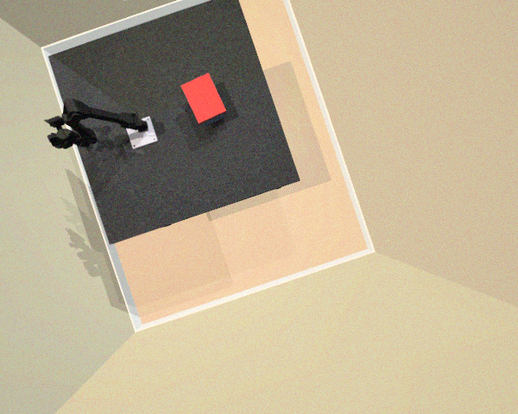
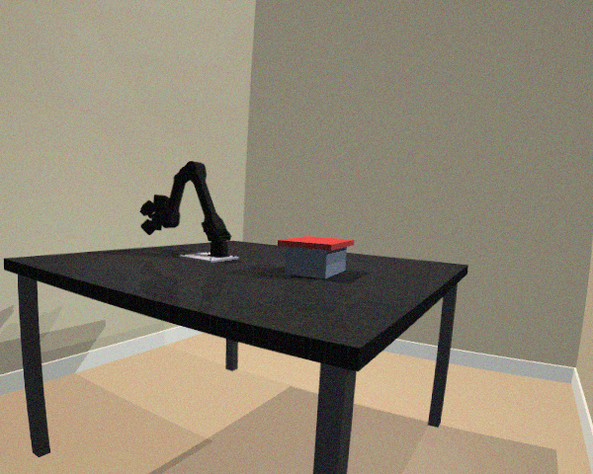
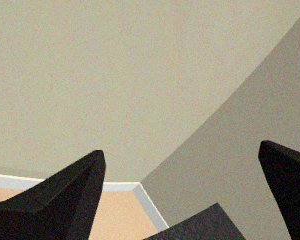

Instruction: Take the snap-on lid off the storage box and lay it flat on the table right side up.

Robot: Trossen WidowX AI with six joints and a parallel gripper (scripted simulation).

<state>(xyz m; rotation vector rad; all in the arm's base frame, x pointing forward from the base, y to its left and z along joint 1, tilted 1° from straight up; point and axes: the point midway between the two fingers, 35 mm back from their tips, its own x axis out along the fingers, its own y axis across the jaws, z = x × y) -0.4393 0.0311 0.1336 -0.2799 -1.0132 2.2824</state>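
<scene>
Right now the red lid is 900 mm ahead of my gripper tip, 50 mm below it and 20 mm to the right of it. From my gripper tip the other things lie so: blue-grey storage box: 900 mm ahead, 100 mm below, 20 mm to the right.
</scene>
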